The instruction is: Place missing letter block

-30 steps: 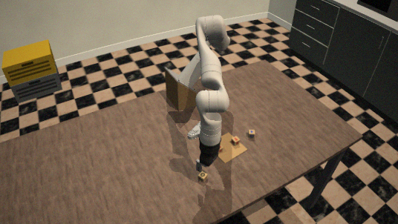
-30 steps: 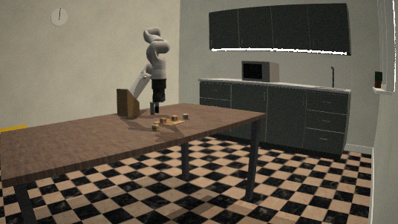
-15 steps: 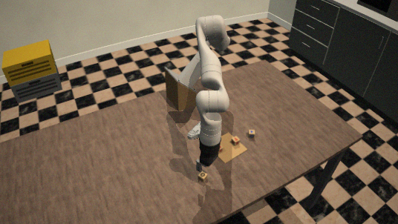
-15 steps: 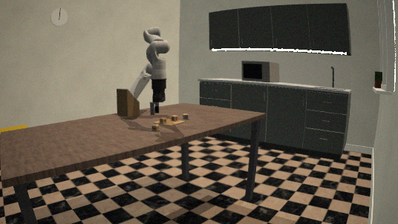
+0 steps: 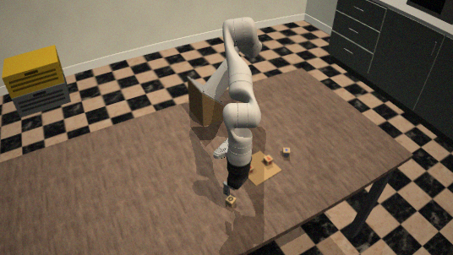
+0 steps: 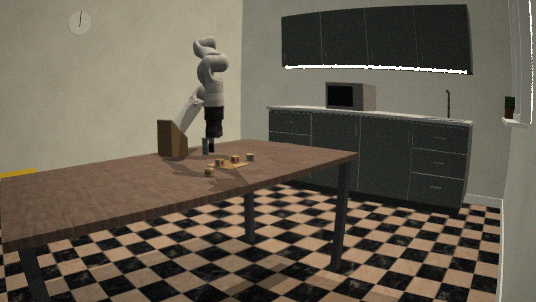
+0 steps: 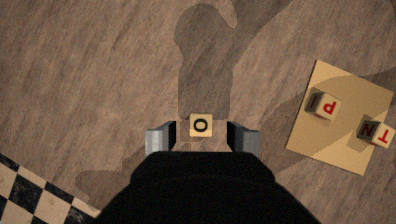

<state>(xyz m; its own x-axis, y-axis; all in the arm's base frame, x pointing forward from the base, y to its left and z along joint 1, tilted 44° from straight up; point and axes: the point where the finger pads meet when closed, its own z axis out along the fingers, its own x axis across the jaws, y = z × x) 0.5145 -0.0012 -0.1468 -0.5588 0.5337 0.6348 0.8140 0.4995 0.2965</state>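
Now: hand 90 mm above the O block. From my hand the other things lie so: tan mat 130 mm behind, 170 mm to the left, 100 mm below.
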